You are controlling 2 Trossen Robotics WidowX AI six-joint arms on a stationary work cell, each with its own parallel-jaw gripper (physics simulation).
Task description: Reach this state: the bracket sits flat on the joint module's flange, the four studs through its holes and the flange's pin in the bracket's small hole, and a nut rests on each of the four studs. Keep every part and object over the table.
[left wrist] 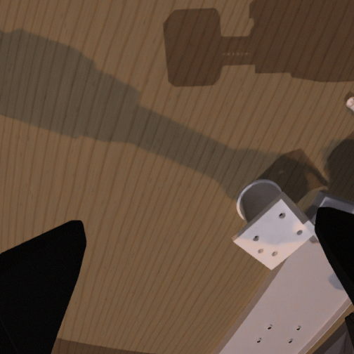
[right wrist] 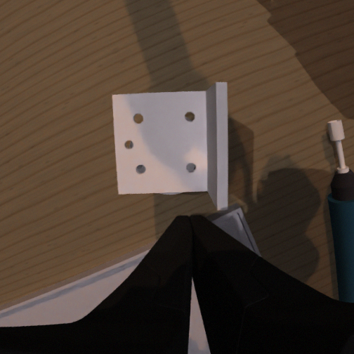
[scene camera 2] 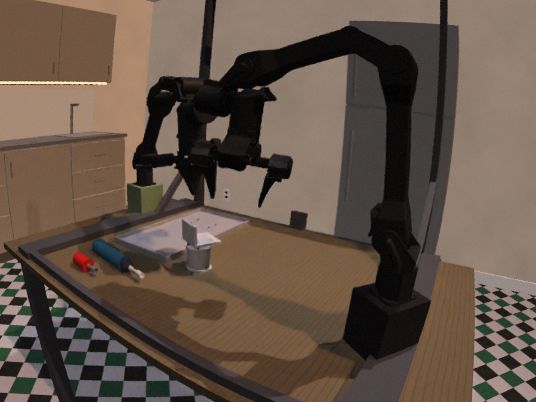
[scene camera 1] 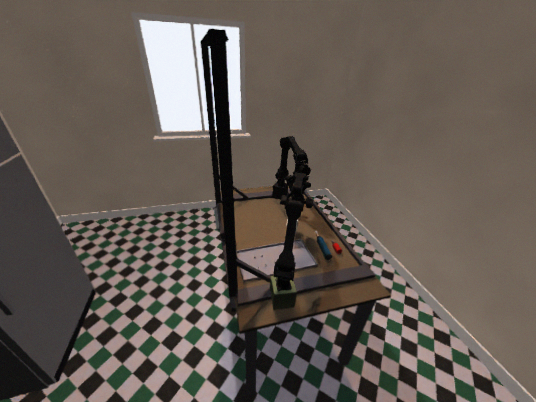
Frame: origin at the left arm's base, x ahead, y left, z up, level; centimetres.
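Seen in the pictures: left gripper, fingertip midpoint: (scene camera 2: 235, 202); right gripper, fingertip midpoint: (scene camera 2: 193, 194); left arm's base, link origin: (scene camera 2: 392, 294) (scene camera 1: 280, 184); right arm's base, link origin: (scene camera 2: 144, 184) (scene camera 1: 283, 284).
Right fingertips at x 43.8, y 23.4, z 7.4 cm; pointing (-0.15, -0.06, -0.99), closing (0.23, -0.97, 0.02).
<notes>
Pixels of each thing's middle, then the offset from my right fingertips to it.
- white L-shaped bracket, body centre: (scene camera 2: 201, 232) dx -1.8, dy -1.4, dz -8.8 cm
- upright grey joint module, body centre: (scene camera 2: 198, 253) dx -0.9, dy -0.9, dz -14.7 cm
- pale tray, body centre: (scene camera 2: 186, 230) (scene camera 1: 275, 258) dx +24.9, dy -2.8, dz -17.6 cm
- blue driver, body centre: (scene camera 2: 116, 258) (scene camera 1: 322, 244) dx +3.3, dy +20.0, dz -16.4 cm
- red tool, body centre: (scene camera 2: 86, 264) (scene camera 1: 335, 246) dx +1.5, dy +28.0, dz -16.7 cm
The white L-shaped bracket (scene camera 2: 206, 240) (left wrist: 272, 235) (right wrist: 165, 145) lies on top of the upright grey joint module (scene camera 2: 198, 258) (left wrist: 260, 200), its wall pointing up. Its plate overhangs the module. The holes look empty in the right wrist view; no studs or pin can be made out, and whether it is seated is unclear. Several small nuts (scene camera 2: 209, 227) (left wrist: 270, 327) lie on the tray. My left gripper (scene camera 2: 237, 201) (left wrist: 202, 226) is wide open and empty, above and to the right of the bracket in scene camera 2. My right gripper (scene camera 2: 193, 194) (right wrist: 188, 227) is shut and empty, above the bracket.
A pale tray (scene camera 1: 250, 270) (scene camera 2: 150, 241) (left wrist: 295, 287) (right wrist: 75, 302) lies beside the module. A blue driver (scene camera 1: 324, 247) (scene camera 2: 110, 254) (right wrist: 342, 245) and a red tool (scene camera 1: 337, 247) (scene camera 2: 82, 261) lie near the table edge. The two grippers hang close together.
</notes>
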